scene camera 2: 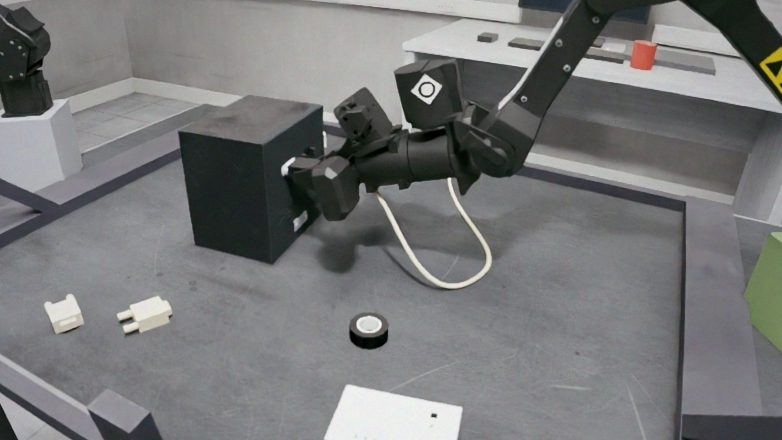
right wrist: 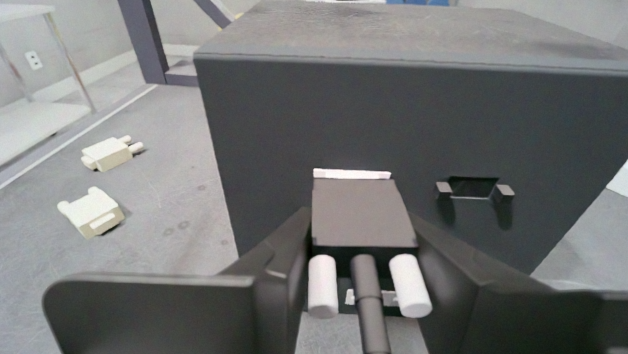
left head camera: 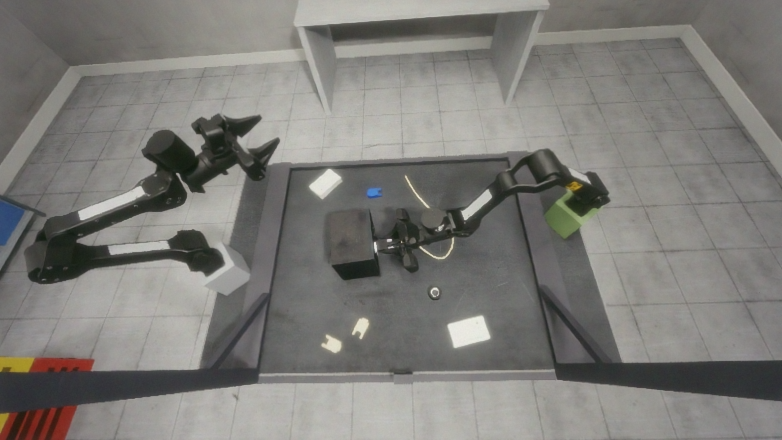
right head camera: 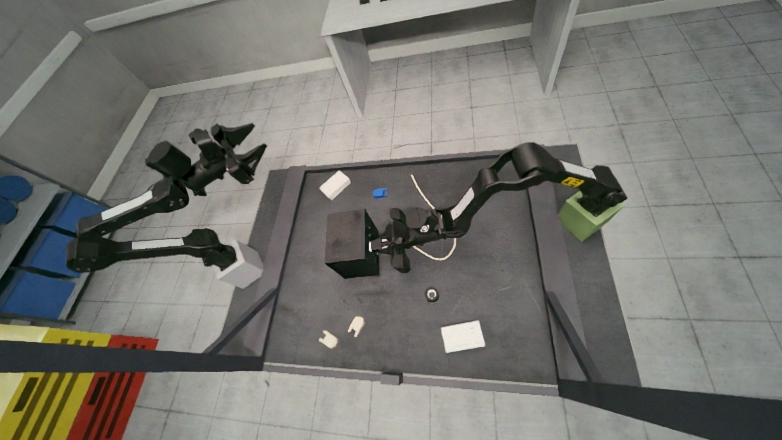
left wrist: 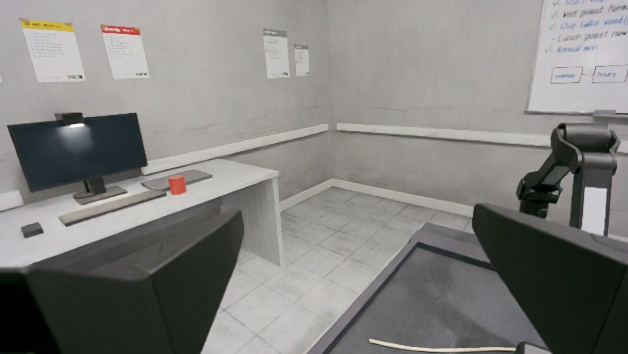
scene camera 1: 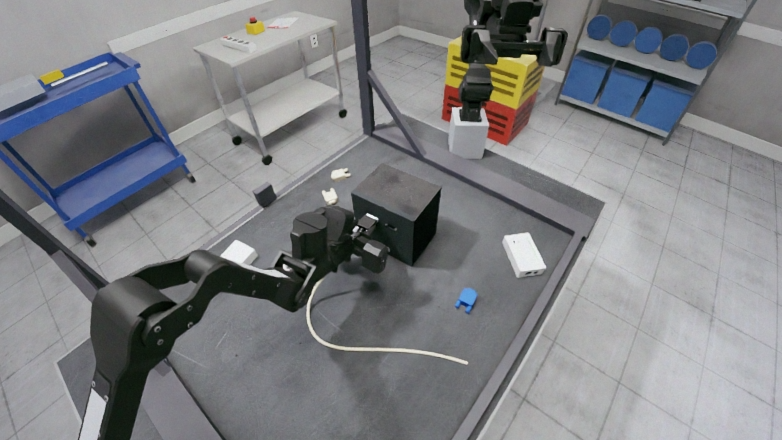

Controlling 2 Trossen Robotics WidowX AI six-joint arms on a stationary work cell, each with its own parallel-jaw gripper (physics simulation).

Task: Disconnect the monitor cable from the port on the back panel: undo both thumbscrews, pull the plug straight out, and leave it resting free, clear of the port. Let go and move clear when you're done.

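Places are measured from the left arm's base along level axes (x ahead, y left, z up), in centimetres.
Where they show: left gripper, fingertip midpoint: (left head camera: 270, 127) (right head camera: 259, 134) (left wrist: 356, 217) (scene camera 1: 524, 62); right gripper, fingertip midpoint: (scene camera 2: 299, 172) (right wrist: 353, 219) (left head camera: 379, 246) (right head camera: 375, 246) (scene camera 1: 369, 223); left arm's base, link origin: (scene camera 2: 28, 110) (left head camera: 212, 262) (right head camera: 227, 258) (scene camera 1: 470, 116); right arm's base, link origin: (left head camera: 579, 204) (right head camera: 595, 202).
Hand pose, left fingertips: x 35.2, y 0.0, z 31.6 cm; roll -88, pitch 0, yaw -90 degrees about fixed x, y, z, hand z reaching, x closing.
Things, the pixels of their top centre, and the offset from my left fingertips. "spot": a spot on its surface instead.
- black box, top centre: (right wrist: 407, 24) (scene camera 2: 256, 117) (scene camera 1: 395, 190) (left head camera: 352, 235) (right head camera: 346, 235) dx +2.2, dy -21.5, dz -27.7 cm
- dark grey plug, top centre: (right wrist: 366, 247) (scene camera 2: 317, 164) (scene camera 1: 362, 227) (left head camera: 387, 243) (right head camera: 381, 243) dx +9.3, dy -28.5, dz -31.7 cm
- pale strip, top centre: (right wrist: 352, 175) dx +6.0, dy -26.7, dz -32.0 cm
- empty slot, surface spot: (right wrist: 472, 187) spot: dx +8.4, dy -22.1, dz -32.7 cm
- blue connector, top centre: (scene camera 1: 467, 298) (left head camera: 374, 191) (right head camera: 379, 192) dx +20.0, dy -5.5, dz -42.4 cm
- white box, top centre: (scene camera 1: 525, 250) (left head camera: 324, 181) (right head camera: 333, 182) dx +8.1, dy +9.4, dz -41.0 cm
- tape roll, top centre: (scene camera 2: 368, 324) (right head camera: 431, 294) (left head camera: 435, 292) dx +12.8, dy -46.7, dz -42.4 cm
- white device, top centre: (scene camera 2: 395, 421) (scene camera 1: 229, 259) (right head camera: 462, 336) (left head camera: 468, 331) dx +12.5, dy -61.1, dz -41.0 cm
A black box (left head camera: 349, 235) (right head camera: 345, 235) (scene camera 1: 396, 188) (scene camera 2: 224, 191) (right wrist: 350, 115) stands on the mat. In the right wrist view, the dark grey plug (right wrist: 362, 215) sits against a pale strip (right wrist: 351, 174) on its back panel, with two white thumbscrews (right wrist: 322, 287) (right wrist: 411, 287) at its rear. Whether the screws are loose does not show. The cream cable (left head camera: 413, 188) (scene camera 1: 377, 349) (scene camera 2: 453, 285) loops over the mat. My right gripper (right wrist: 353, 219) (scene camera 2: 295, 166) is shut on the plug's sides. My left gripper (left head camera: 270, 128) (right head camera: 259, 135) (left wrist: 356, 217) is open and empty, far from the box.
Beside the plug is an empty slot (right wrist: 472, 187). Around the box lie a blue connector (left head camera: 374, 192) (scene camera 1: 467, 299), two cream connectors (left head camera: 331, 343) (left head camera: 360, 328), a white box (left head camera: 325, 183) (scene camera 1: 523, 254), a tape roll (left head camera: 434, 292) (scene camera 2: 369, 331) and a white device (left head camera: 469, 331). Frame beams edge the mat.
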